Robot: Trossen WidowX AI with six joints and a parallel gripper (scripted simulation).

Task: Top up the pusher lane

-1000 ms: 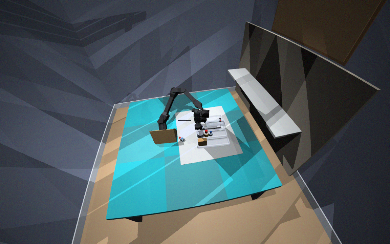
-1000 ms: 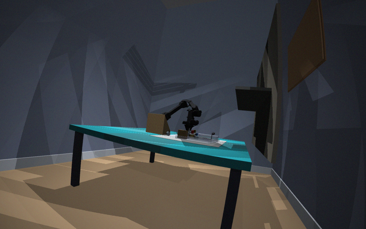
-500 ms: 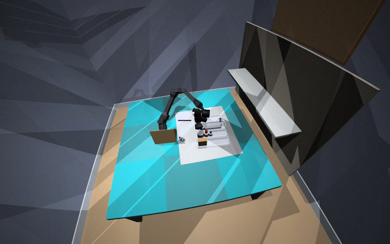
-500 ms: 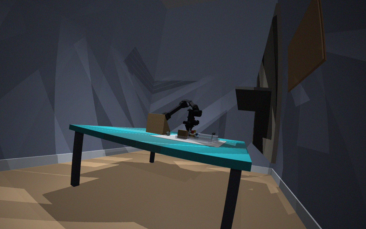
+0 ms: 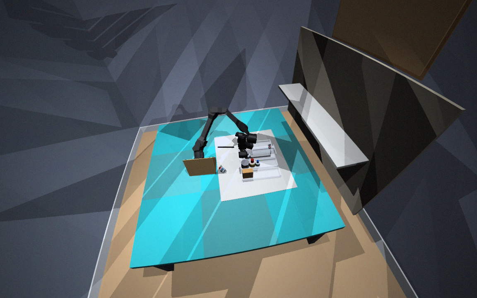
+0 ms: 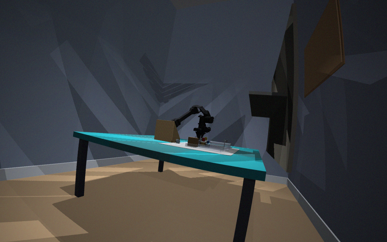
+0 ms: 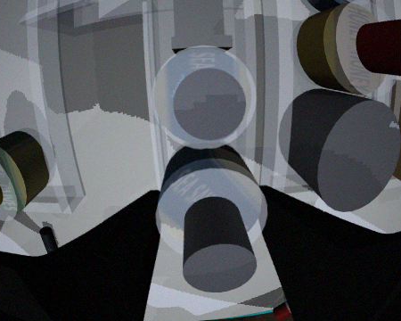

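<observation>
Right now my gripper tip is 80 mm to the left of the grey can, 20 mm short of it and 20 mm above it. Round my gripper tip: black rod 140 mm to the left, 140 mm behind, 50 mm below; then brown block 170 mm to the right, 40 mm ahead, 10 mm below; then grey pusher plate 150 mm ahead, 40 mm to the left.
</observation>
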